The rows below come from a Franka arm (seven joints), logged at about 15 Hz.
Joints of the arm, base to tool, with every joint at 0 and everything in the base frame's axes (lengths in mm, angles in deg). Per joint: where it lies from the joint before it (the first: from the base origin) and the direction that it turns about. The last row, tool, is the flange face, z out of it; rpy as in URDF.
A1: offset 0 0 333 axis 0 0 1
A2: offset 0 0 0 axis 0 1 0
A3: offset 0 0 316 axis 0 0 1
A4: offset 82.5 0 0 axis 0 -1 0
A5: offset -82.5 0 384 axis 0 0 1
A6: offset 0 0 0 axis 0 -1 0
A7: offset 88 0 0 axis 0 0 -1
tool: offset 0 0 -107 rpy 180 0 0
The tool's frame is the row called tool.
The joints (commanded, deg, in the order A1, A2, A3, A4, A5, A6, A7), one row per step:
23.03, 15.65, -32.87, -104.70, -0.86, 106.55, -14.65
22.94, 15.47, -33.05, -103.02, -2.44, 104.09, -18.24
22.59, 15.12, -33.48, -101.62, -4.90, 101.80, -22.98
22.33, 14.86, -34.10, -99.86, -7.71, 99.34, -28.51
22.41, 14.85, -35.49, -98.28, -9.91, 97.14, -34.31
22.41, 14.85, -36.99, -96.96, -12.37, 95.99, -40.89
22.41, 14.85, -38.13, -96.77, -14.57, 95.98, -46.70
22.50, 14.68, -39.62, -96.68, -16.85, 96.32, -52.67
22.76, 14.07, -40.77, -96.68, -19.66, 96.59, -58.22
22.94, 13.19, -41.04, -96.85, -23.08, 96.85, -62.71
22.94, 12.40, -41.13, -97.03, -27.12, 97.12, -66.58
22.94, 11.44, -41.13, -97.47, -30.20, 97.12, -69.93
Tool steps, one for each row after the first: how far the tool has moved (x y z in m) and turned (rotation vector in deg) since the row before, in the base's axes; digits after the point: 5 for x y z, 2 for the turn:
0.00057, -0.00375, 0.01240, -0.45, 1.39, 3.73
-0.00183, -0.01055, 0.01278, -0.91, 1.79, 4.54
-0.00163, -0.01199, 0.01531, -1.11, 2.10, 5.12
-0.00281, -0.01492, 0.01324, -0.72, 2.33, 4.53
-0.00259, -0.01722, 0.01283, -0.80, 2.12, 5.22
-0.00314, -0.01388, 0.00469, -0.57, 2.16, 4.86
-0.00418, -0.01633, 0.00647, -0.61, 2.07, 4.81
-0.00451, -0.01259, 0.00918, -0.91, 2.13, 4.95
-0.00326, -0.00652, 0.00904, -1.43, 2.15, 4.84
-0.00314, -0.00730, 0.00866, -2.18, 2.39, 4.37
-0.00431, -0.00538, 0.00675, -1.28, 2.29, 3.47

